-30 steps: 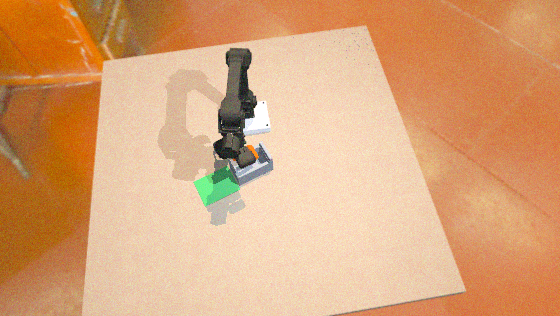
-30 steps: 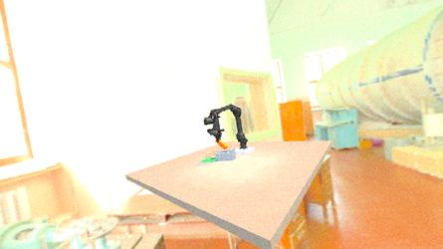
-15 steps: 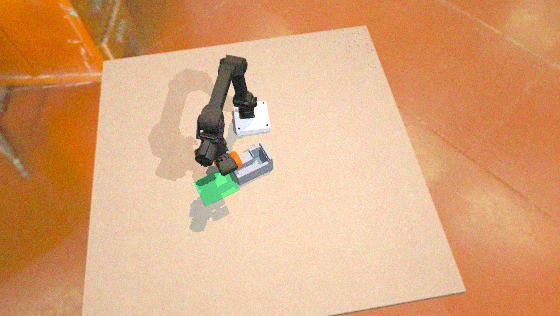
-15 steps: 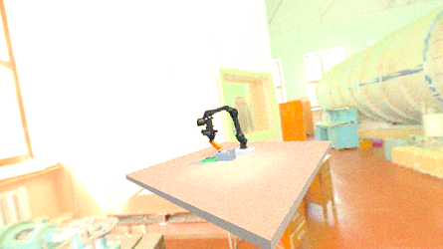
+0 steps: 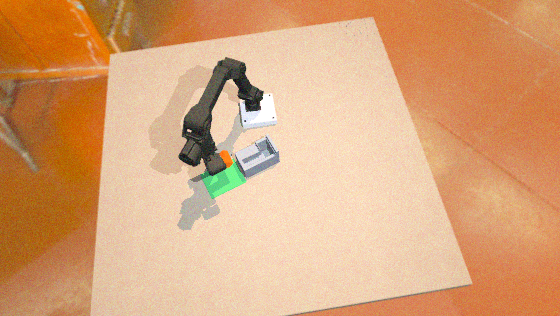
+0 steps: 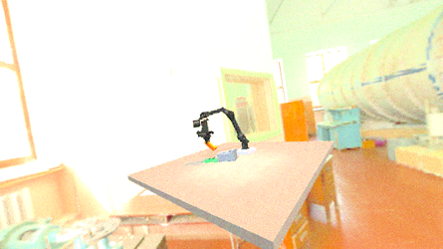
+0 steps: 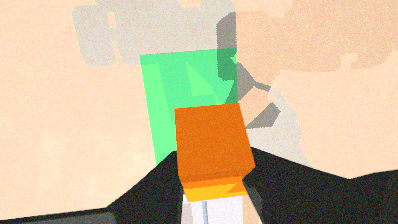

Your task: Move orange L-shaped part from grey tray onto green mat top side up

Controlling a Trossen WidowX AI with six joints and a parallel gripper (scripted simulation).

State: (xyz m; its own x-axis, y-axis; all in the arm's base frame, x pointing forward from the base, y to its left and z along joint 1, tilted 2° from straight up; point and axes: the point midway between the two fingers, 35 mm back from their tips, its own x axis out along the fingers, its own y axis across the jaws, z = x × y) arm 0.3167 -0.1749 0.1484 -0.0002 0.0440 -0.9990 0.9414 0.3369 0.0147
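Right now my gripper tip is 170 mm above the green mat, 10 mm to the right of it and 10 mm past it. Also, from my gripper tip: orange L-shaped part (30 mm below, 20 mm to the left, 20 mm behind).
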